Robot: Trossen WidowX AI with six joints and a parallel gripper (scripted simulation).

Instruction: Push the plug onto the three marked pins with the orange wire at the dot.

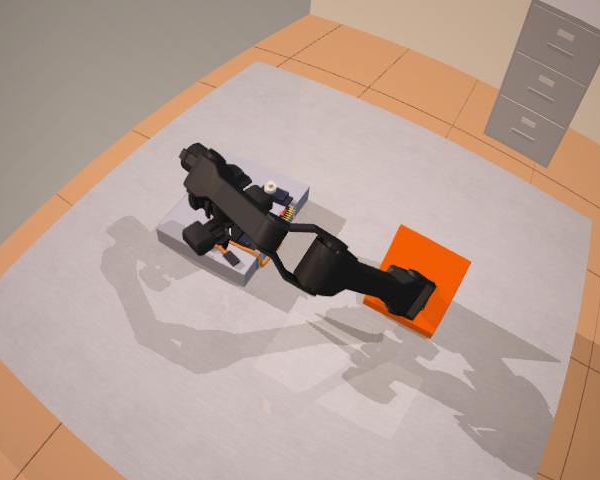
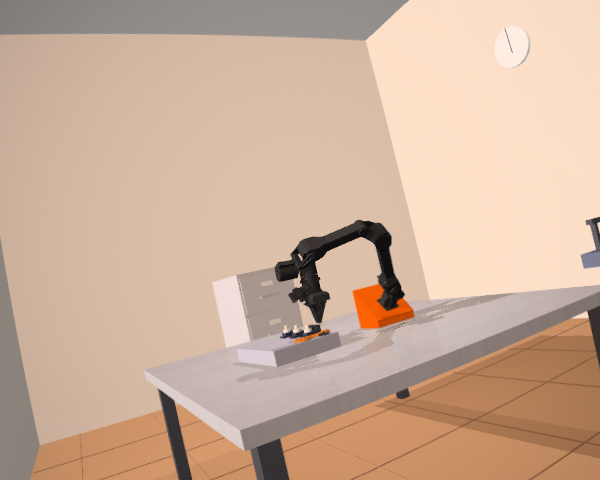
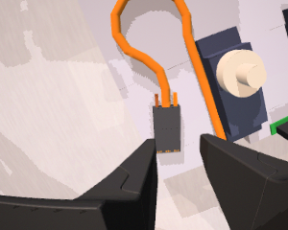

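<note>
My gripper tip is now 150 mm to the left of the red band, 40 mm past it and 20 mm above it. Also, from my gripper tip: grey printed holder 120 mm to the right, 110 mm ahead, 60 mm below.
</note>
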